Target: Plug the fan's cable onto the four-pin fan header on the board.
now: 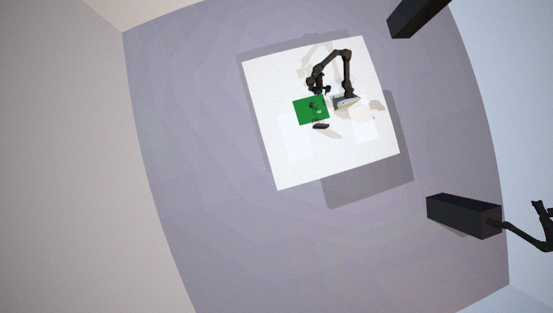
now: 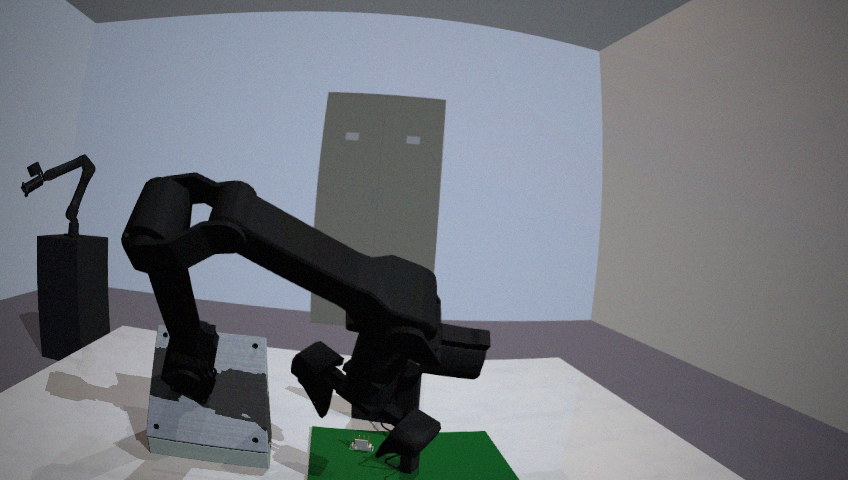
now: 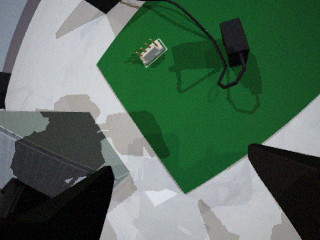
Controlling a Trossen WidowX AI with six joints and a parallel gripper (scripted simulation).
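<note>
My gripper tip is now 8 cm short of the dark fan plug, 6 cm to the right of it and 6 cm above it. From my gripper tip the other things lie so: pale four-pin header: 1 cm ahead, 13 cm to the left, 8 cm below; then black fan: 4 cm ahead, 26 cm to the left, 3 cm below; then green board: 8 cm ahead, 9 cm to the left, 10 cm below.
</note>
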